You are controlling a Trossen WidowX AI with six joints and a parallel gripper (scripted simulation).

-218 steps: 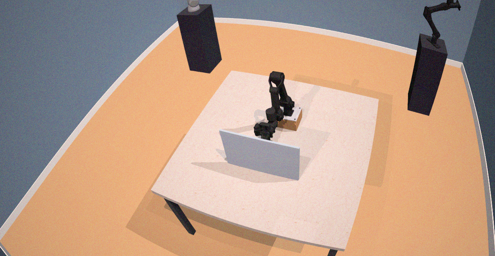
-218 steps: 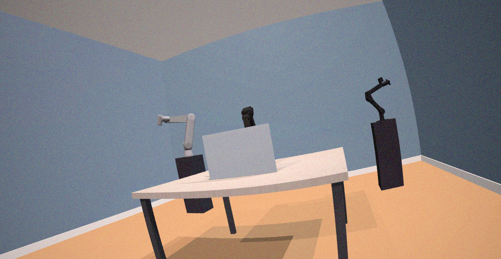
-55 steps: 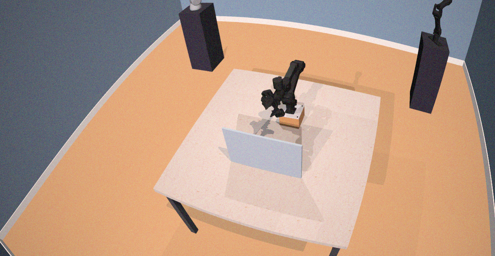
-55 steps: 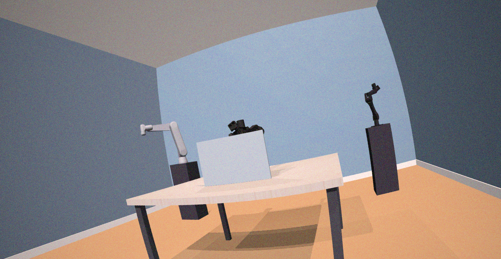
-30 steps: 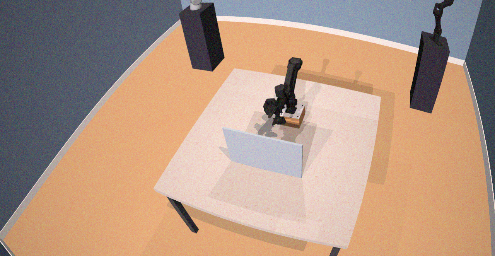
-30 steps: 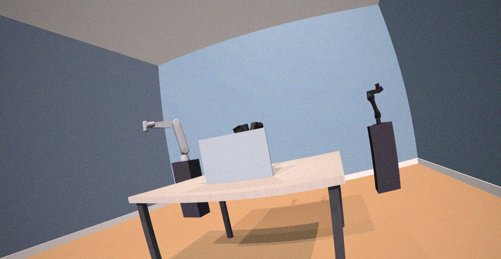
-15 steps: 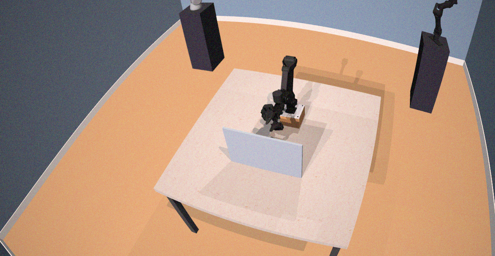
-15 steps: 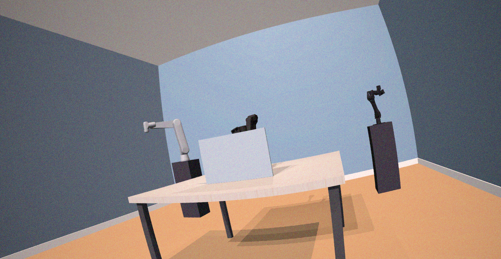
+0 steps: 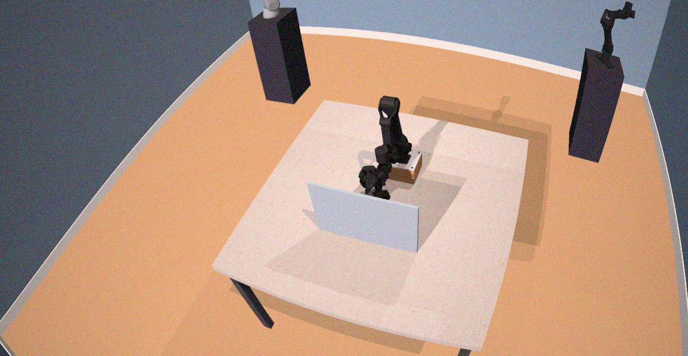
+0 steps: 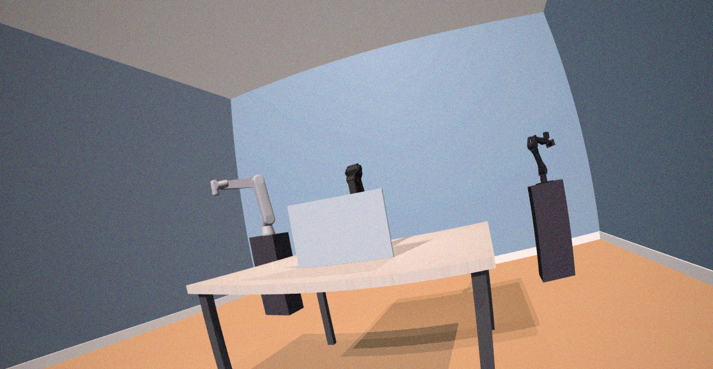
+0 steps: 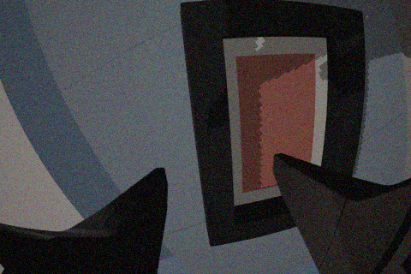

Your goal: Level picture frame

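My gripper tip is now 5 cm short of the picture frame, 2 cm to the right of it and 5 cm above it. The rest, counted from my gripper tip: grey wall panel: 6 cm ahead, 6 cm below.
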